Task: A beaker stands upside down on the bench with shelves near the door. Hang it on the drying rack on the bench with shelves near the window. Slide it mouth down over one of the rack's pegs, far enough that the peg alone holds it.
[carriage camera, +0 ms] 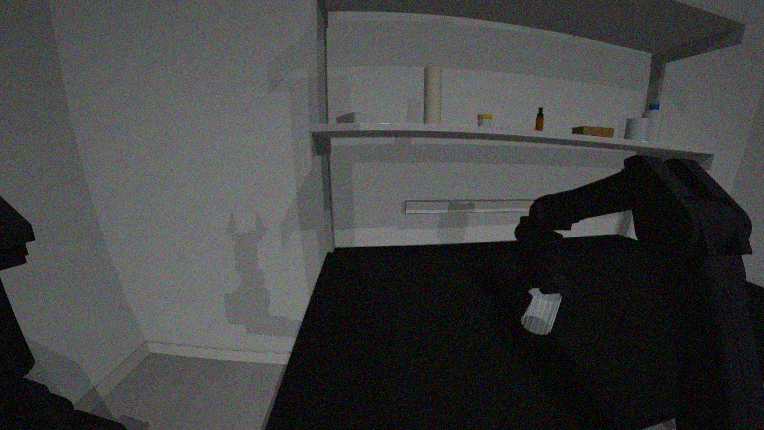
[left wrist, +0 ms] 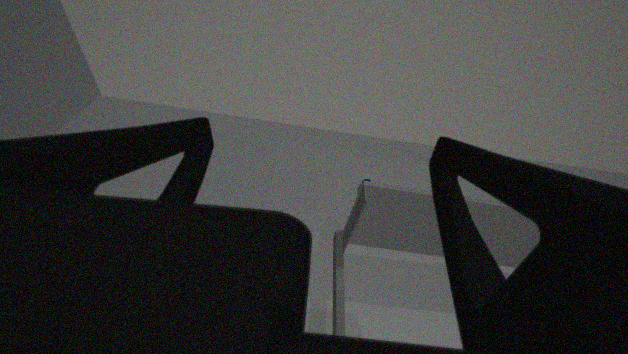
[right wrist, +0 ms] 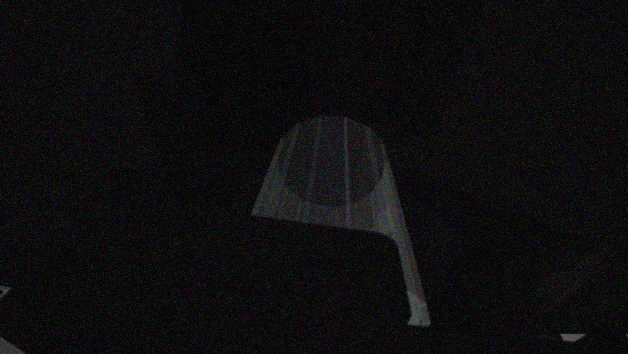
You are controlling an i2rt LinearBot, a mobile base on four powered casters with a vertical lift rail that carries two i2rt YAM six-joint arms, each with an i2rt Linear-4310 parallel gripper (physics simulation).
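Places are measured from the left arm's base along level axes (x ahead, y left, z up), in millimetres.
Where they show: left gripper, fingertip midpoint: (left wrist: 321, 141); right gripper, fingertip midpoint: (carriage camera: 534, 313) (right wrist: 333, 169).
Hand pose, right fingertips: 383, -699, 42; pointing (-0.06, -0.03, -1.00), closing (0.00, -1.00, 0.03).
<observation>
After its pixels a point has its place, as x, y, z.
The clear beaker (carriage camera: 541, 314) {338, -680, 76} (right wrist: 370, 215) {401, -710, 90} stands upside down on the black bench top (carriage camera: 406, 341) {327, -382, 21}, right of the middle in the carriage view. My right gripper (carriage camera: 546, 291) (right wrist: 333, 169) {383, -699, 42} reaches down to it and is shut on it. Its dark fingers barely stand out from the dark bench, and the dark gripper body hides part of the beaker in the right wrist view. My left gripper (left wrist: 321, 141) {22, -4, 443} is open and empty, raised and pointing at the wall and ceiling. The drying rack does not show in these views.
A shelf (carriage camera: 454, 131) {560, -505, 461} above the back of the bench holds a tall beige cylinder (carriage camera: 432, 96) {660, -462, 569}, a yellow-lidded jar (carriage camera: 484, 120), a brown bottle (carriage camera: 539, 120) {733, -845, 526}, a brown box (carriage camera: 592, 131) {709, -1039, 502} and a blue-capped bottle (carriage camera: 653, 122) {830, -1451, 577}. A wall (carriage camera: 187, 160) {825, 552, 403} stands at the left.
</observation>
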